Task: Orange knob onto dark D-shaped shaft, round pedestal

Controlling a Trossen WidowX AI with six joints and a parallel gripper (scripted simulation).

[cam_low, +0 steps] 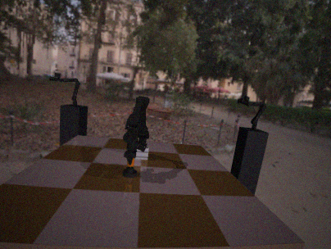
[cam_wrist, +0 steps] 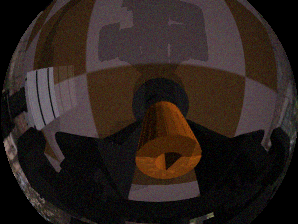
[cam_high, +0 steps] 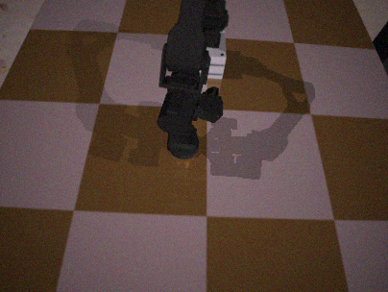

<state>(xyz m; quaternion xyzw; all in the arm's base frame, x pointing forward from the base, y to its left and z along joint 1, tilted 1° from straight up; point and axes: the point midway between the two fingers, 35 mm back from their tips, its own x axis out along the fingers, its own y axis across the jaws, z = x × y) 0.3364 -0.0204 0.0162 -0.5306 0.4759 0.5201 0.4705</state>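
Right now the orange knob is 20 mm above my gripper tip. The rest, counted from my gripper tip: dark round pedestal 40 mm below.
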